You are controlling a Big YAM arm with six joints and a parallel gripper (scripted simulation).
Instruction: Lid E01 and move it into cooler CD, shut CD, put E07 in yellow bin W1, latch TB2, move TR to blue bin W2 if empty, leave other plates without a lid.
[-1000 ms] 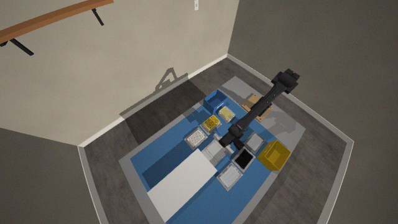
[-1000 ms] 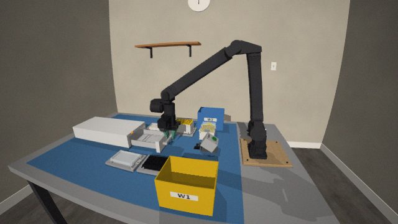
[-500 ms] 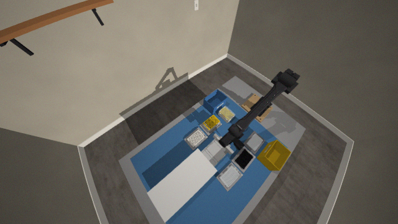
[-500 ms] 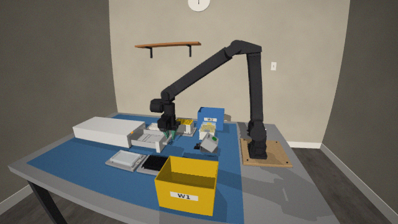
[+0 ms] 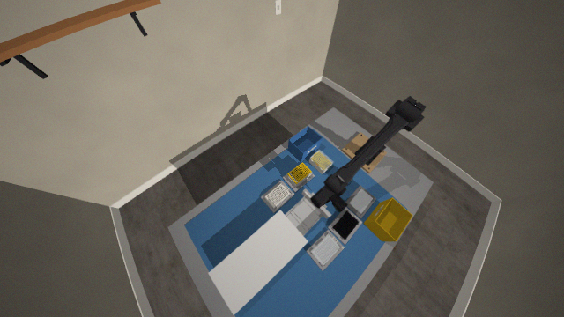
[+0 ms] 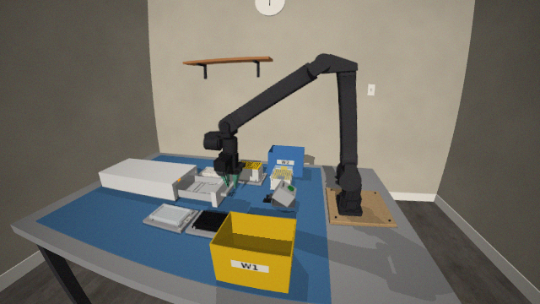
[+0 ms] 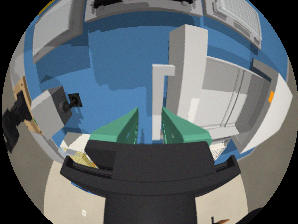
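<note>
The grey plate lid lies 18 cm behind my hand, 17 cm to the left of it and 4 cm below it. Also, from my hand: cooler drawer (15 cm ahead, 3 cm below); then tip rack TR (2 cm behind, 19 cm to the right); then black plate (1 cm behind, 19 cm to the left, 3 cm below).
</note>
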